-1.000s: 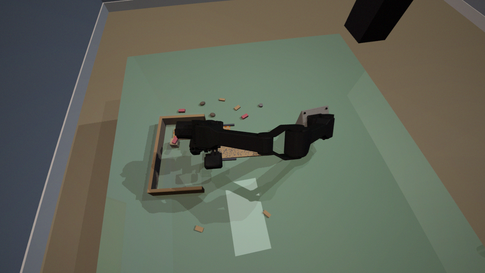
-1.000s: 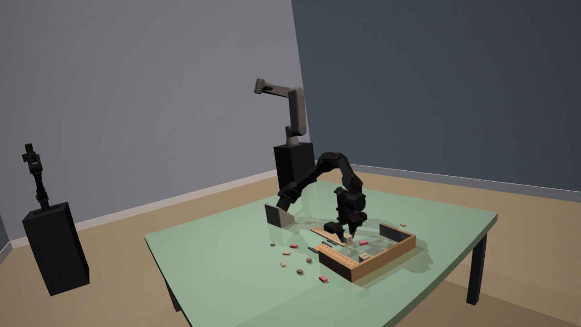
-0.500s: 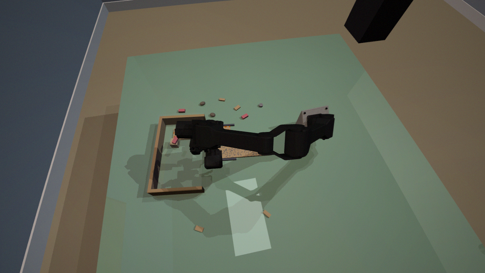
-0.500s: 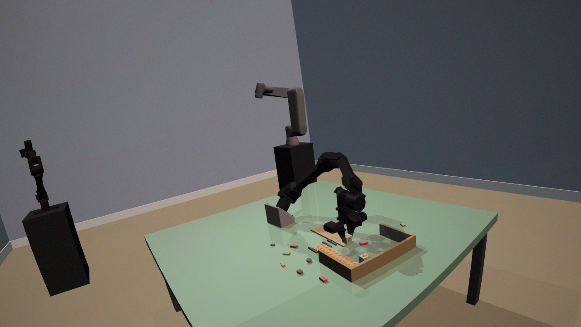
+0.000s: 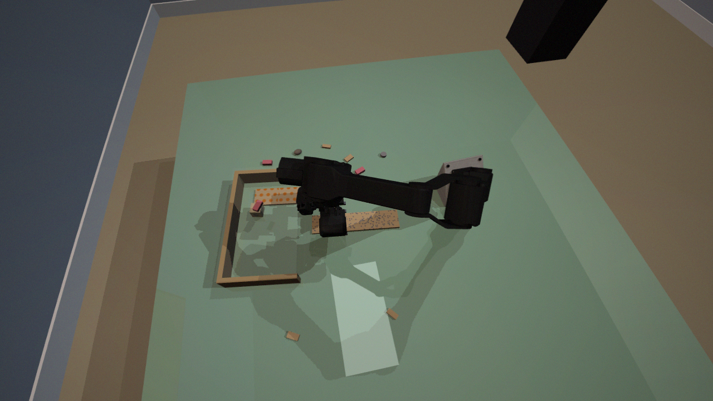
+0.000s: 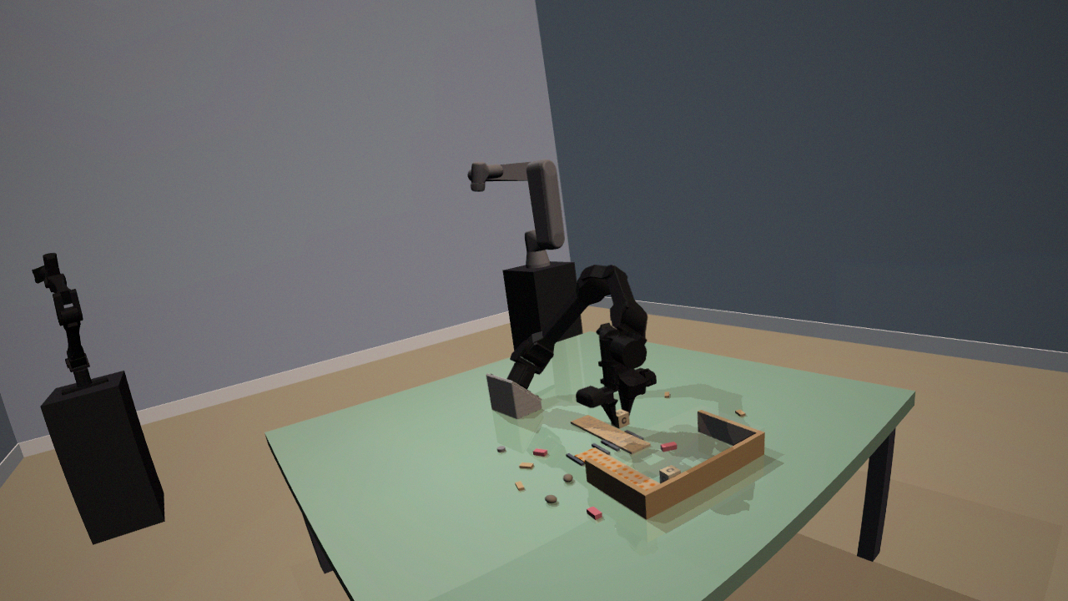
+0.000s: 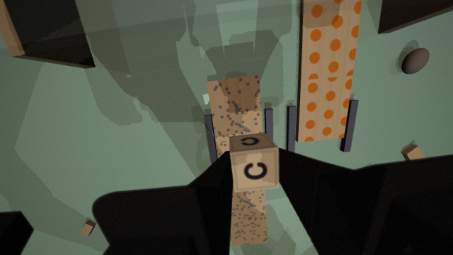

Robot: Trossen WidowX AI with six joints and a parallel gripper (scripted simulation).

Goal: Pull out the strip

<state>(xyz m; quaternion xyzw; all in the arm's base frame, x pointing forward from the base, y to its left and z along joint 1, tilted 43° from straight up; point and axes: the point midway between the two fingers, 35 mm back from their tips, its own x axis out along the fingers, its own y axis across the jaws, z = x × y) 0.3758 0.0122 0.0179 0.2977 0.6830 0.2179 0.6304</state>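
Now: the speckled strip 60 mm behind my gripper tip, 50 mm below it and 10 mm to the left of it.
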